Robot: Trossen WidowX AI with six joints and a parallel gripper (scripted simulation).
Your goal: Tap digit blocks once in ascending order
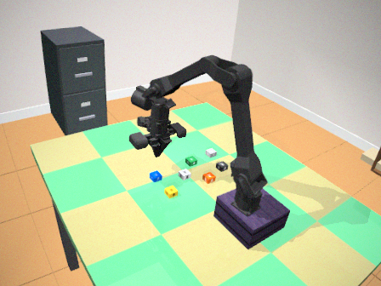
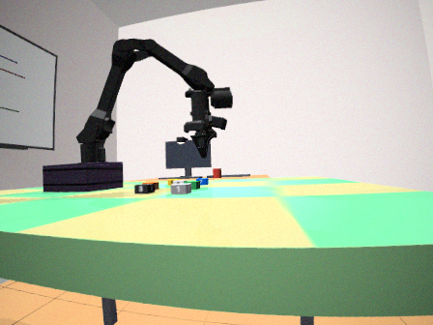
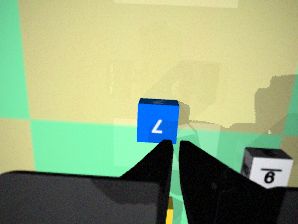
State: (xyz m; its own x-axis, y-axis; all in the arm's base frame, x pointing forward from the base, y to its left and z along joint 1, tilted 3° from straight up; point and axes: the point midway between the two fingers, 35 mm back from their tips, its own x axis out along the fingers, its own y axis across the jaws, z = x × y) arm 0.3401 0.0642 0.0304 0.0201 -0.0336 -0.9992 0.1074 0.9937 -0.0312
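Right now my gripper tip is 1 cm past the blue block, 1 cm to the right of it and 7 cm above it. From my gripper tip the other things lie so: yellow block (10 cm behind, 2 cm to the left, 7 cm below); then white block (6 cm behind, 8 cm to the right, 7 cm below); then green block (1 cm behind, 15 cm to the right, 7 cm below).
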